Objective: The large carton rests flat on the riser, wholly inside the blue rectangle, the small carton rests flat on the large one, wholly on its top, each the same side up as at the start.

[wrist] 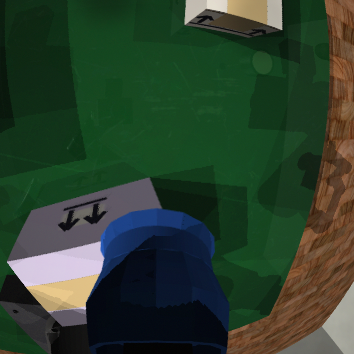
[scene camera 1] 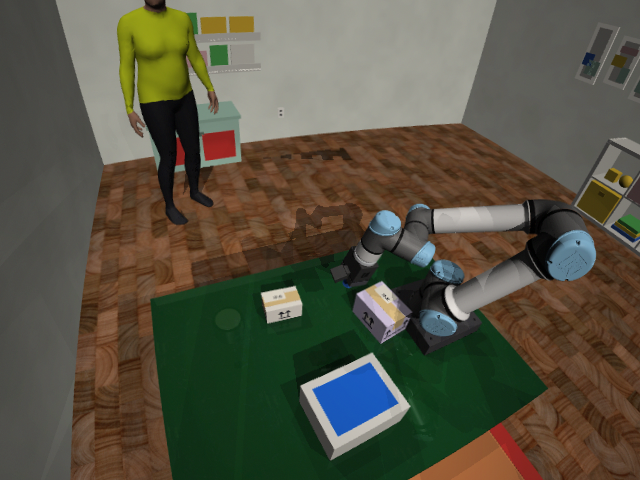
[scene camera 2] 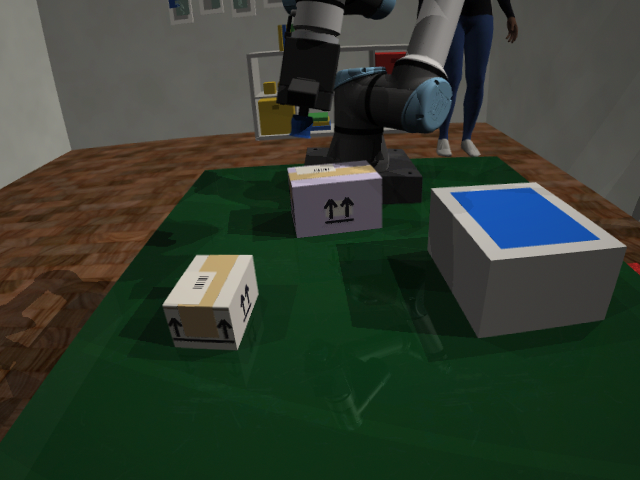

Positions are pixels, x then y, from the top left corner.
Scene:
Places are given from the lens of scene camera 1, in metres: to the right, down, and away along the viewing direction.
large carton (scene camera 1: 377, 307): 0.20, 0.24, 1.17
small carton (scene camera 1: 281, 304): -0.14, 0.23, 1.19
riser (scene camera 1: 346, 407): 0.07, 0.46, 0.87
The marked spots on the large carton and the riser are 0.39 m apart.

